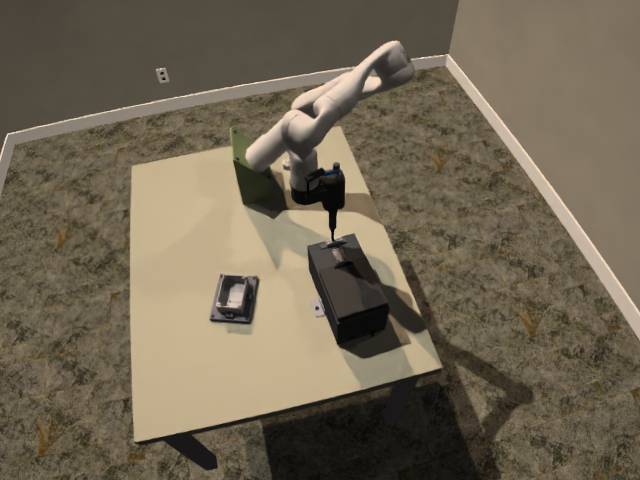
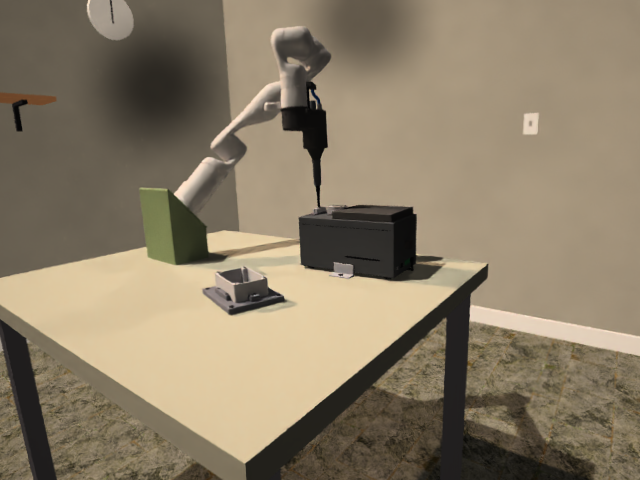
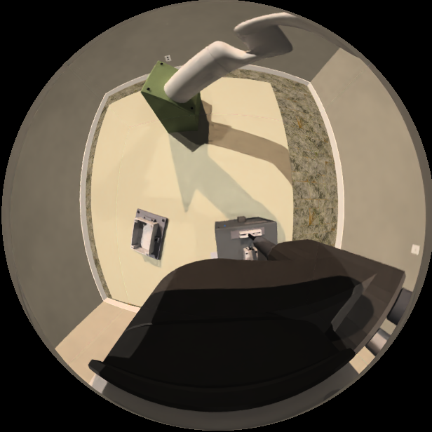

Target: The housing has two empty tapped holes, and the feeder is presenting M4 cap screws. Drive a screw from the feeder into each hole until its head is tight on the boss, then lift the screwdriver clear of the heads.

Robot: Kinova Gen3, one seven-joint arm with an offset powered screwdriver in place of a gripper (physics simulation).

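Note:
The grey open-topped housing (image 1: 230, 310) (image 2: 250, 292) (image 3: 146, 236) stands on a dark base plate (image 1: 252, 300) (image 3: 162, 231) on the table. Its tapped holes are too small to make out. The black feeder (image 1: 354, 291) (image 2: 346, 242) (image 3: 226, 245) stands to the right of it, with a small pale metal screw holder on top at its arm-side end. My screwdriver (image 1: 332, 238) (image 2: 318, 206) (image 3: 251, 236) points straight down, its bit tip at this holder. Whether the tip touches a screw or holds one is too small to tell.
A green wedge-shaped mount (image 1: 252, 180) (image 2: 159, 227) (image 3: 170, 111) carries the arm at the back of the table (image 1: 180, 361) (image 2: 155, 335). A small pale bracket (image 1: 316, 308) (image 2: 342, 269) is beside the feeder, on the side toward the housing. The feeder's raised lid (image 1: 353, 281) (image 2: 372, 212) lies beyond the holder.

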